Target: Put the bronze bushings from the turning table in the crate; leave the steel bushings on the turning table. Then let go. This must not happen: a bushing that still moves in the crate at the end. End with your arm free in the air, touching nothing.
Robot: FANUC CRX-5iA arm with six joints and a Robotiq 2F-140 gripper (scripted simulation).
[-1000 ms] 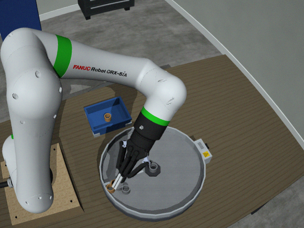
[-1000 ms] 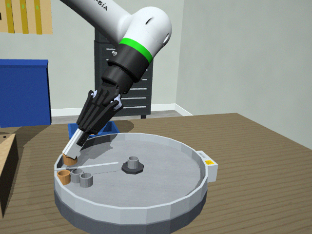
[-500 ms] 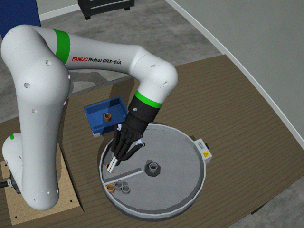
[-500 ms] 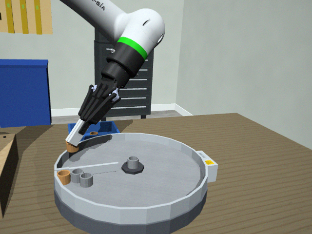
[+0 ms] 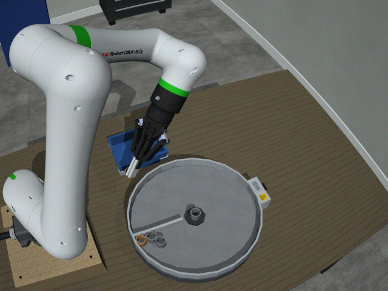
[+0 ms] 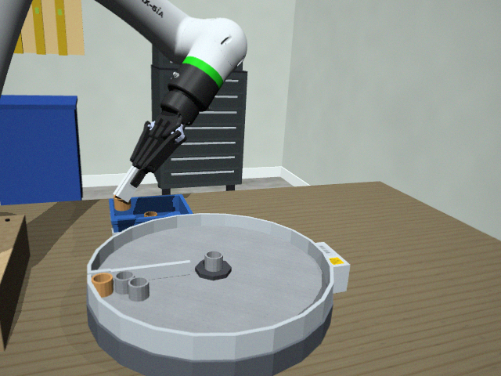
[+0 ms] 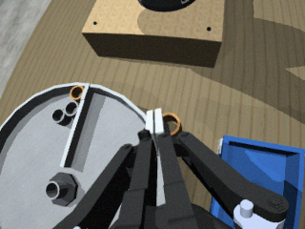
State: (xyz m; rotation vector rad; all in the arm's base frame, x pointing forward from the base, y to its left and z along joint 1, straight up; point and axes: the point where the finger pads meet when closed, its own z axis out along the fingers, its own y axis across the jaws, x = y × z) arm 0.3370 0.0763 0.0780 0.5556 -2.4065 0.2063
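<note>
Right now the crate is 180 mm to the left of my hand, 140 mm below it and 50 mm ahead of it. Also, from my hand: grey turning table: 160 mm to the right, 140 mm ahead, 120 mm below.
</note>
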